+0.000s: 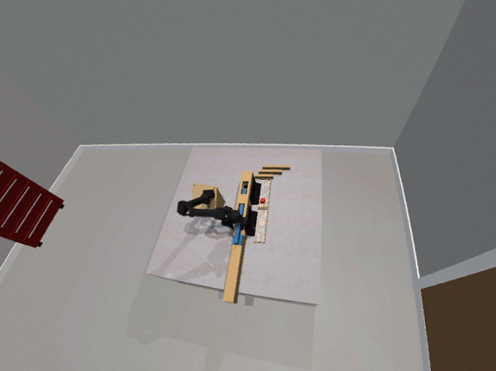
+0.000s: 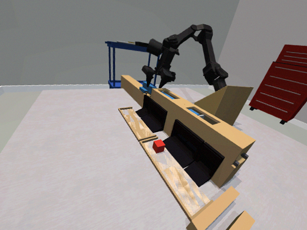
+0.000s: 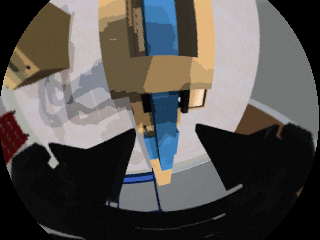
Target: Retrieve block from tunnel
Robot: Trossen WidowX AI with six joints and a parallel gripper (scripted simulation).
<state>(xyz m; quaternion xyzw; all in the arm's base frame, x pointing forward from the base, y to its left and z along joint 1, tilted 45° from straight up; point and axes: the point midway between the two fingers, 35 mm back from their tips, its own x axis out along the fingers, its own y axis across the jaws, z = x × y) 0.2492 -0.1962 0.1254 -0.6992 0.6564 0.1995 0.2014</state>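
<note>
Now: gripper tip 30 mm short of the tan covered tunnel, 30 mm to the right of it and 70 mm above it.
</note>
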